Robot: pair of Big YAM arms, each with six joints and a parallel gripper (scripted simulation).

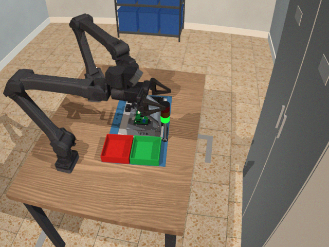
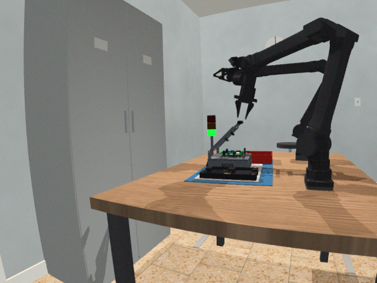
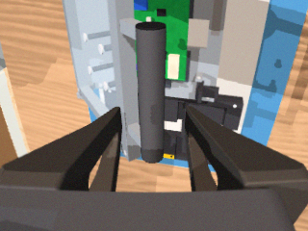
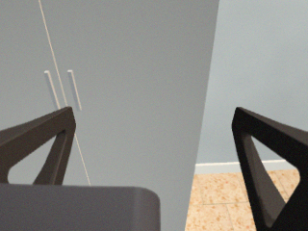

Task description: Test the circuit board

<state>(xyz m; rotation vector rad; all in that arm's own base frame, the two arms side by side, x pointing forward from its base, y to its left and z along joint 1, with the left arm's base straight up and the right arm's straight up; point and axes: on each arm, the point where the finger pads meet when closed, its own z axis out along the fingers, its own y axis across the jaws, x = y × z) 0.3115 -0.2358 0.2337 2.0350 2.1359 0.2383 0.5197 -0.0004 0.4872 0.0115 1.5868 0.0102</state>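
Observation:
Right now the green circuit board is 40 mm ahead of my left hand and 170 mm below it. The rest, counted from my left hand: red bin: 60 mm behind, 200 mm to the right, 230 mm below; black hook: 20 mm behind, 60 mm to the left, 160 mm below; clear lid: 70 mm ahead, 90 mm below.

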